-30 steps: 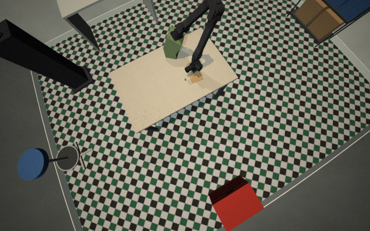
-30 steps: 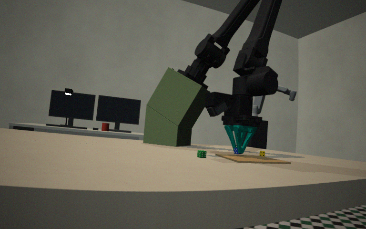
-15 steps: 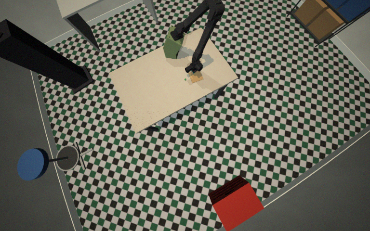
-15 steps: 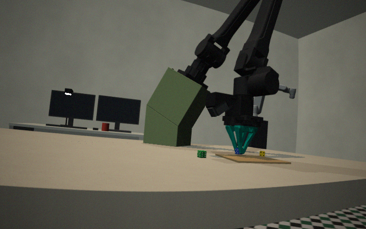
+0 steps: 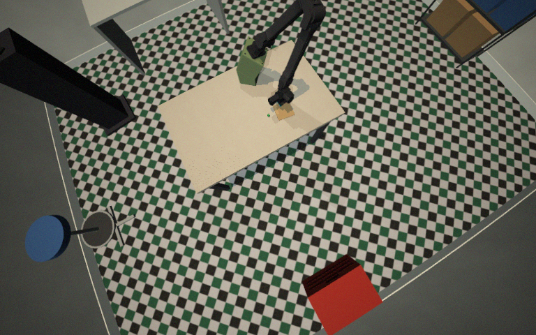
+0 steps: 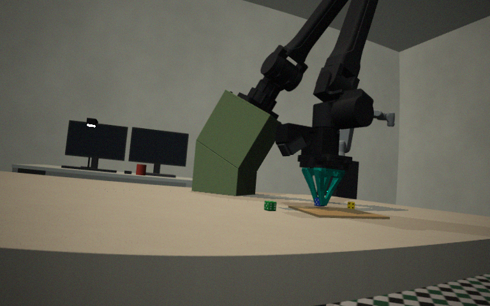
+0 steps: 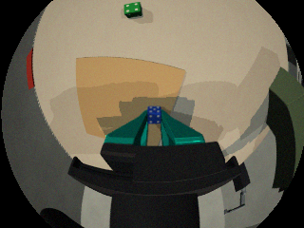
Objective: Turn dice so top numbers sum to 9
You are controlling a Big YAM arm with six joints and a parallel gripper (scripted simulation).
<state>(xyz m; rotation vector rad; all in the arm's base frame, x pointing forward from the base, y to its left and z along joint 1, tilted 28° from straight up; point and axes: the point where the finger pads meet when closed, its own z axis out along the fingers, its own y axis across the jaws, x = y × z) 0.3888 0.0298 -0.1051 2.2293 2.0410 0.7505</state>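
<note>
My hand is right at the blue die. Also, from my hand: green die: 130 mm to the right, 20 mm ahead, 10 mm below; yellow die: 110 mm to the left, 20 mm behind, 10 mm below; mat: 50 mm ahead, 20 mm below.
</note>
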